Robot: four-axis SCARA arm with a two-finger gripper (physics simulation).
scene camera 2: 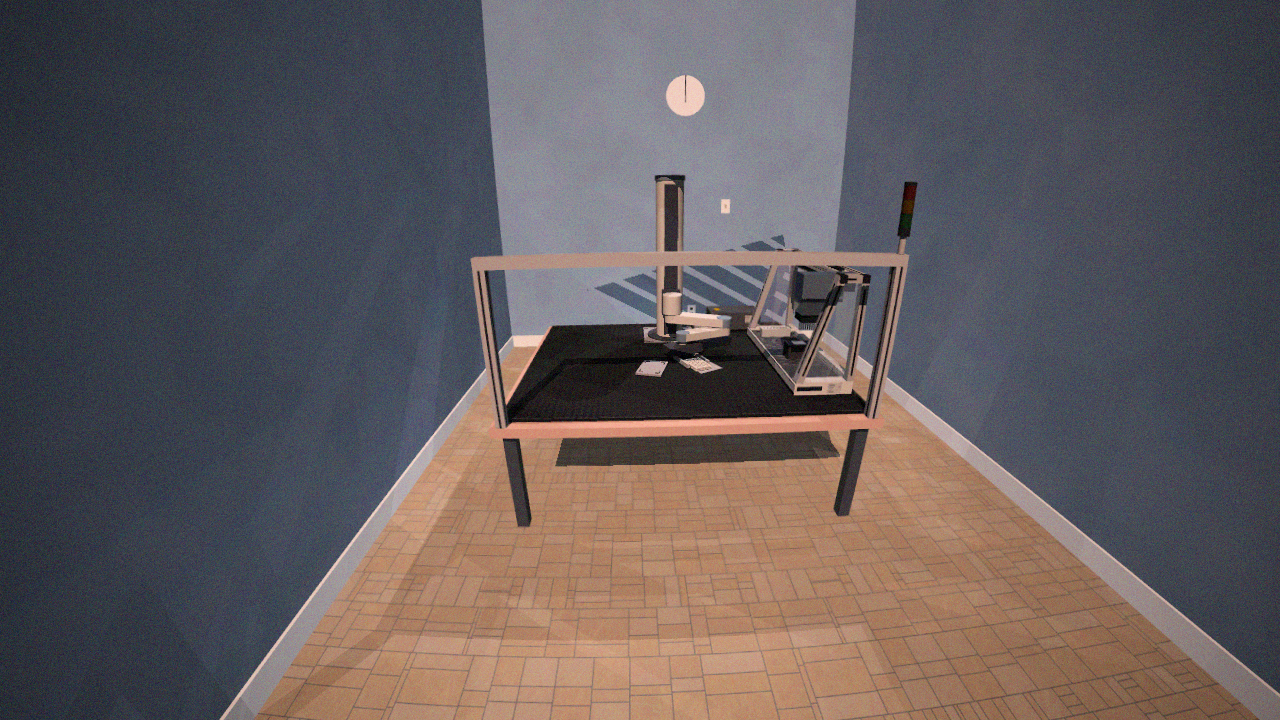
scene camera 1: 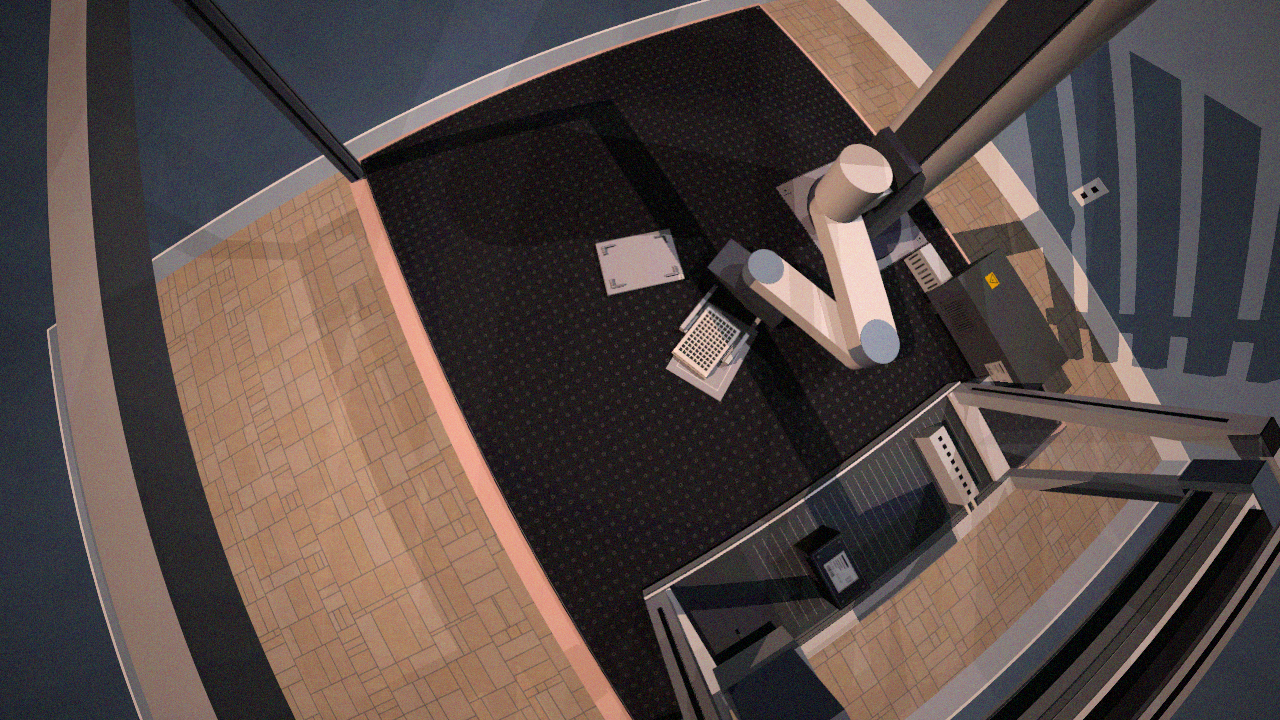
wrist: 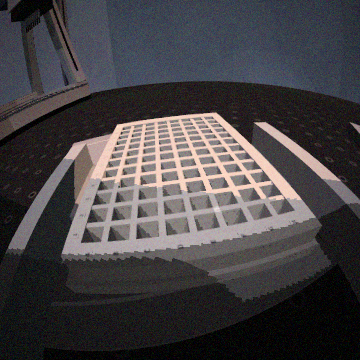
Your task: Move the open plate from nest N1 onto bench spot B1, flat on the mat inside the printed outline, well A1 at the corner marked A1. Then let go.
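Places are measured from the arm's base along level axes (x right, y ahead, z up), in centimetres.
Where they show: gripper, fingertip midpoint: (scene camera 2: 698,364) (scene camera 1: 703,346) (wrist: 172,144); arm's base at its link origin: (scene camera 2: 669,336).
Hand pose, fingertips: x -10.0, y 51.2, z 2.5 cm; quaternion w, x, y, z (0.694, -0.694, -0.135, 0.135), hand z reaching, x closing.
Note:
Each offset is from my fingertips to the top centre of the thing. "pt": to the spot under its first point. Level surfaces: height alone.
The open plate @[dx +0.6, dy -1.4, dz +0.4 cm] (scene camera 1: 704,343) (scene camera 2: 699,363) (wrist: 172,181), pale with a grid of square wells, sits flat on the light nest N1 @[pt dx -9.4, dy +1.1, dz -1.0 cm] (scene camera 1: 721,390) (wrist: 98,143). My gripper (scene camera 1: 713,336) (wrist: 172,144) is low over the nest and shut on the plate, one finger along each long side. In the wrist view the plate hides the lower inner parts of the fingers. Bench spot B1 @[pt dx +21.6, dy +2.2, dz +0.0 cm] (scene camera 1: 640,263) (scene camera 2: 651,368) is a light rectangle with printed corner marks, up and to the left of the nest in scene camera 1. Its A1 mark is too small to read.
The dark dotted mat @[dz -1.2 cm] (scene camera 1: 537,358) covers the table. The arm's column (scene camera 2: 670,232) stands at the back. A dark box with a yellow label @[pt dx -29.0, dy -64.1, dz +10.3 cm] (scene camera 1: 1015,313) lies near it. A framed machine (scene camera 1: 801,497) (scene camera 2: 810,391) with a small black block @[pt dx -46.4, dy +2.2, dz +10.8 cm] (scene camera 1: 836,568) stands on the right.

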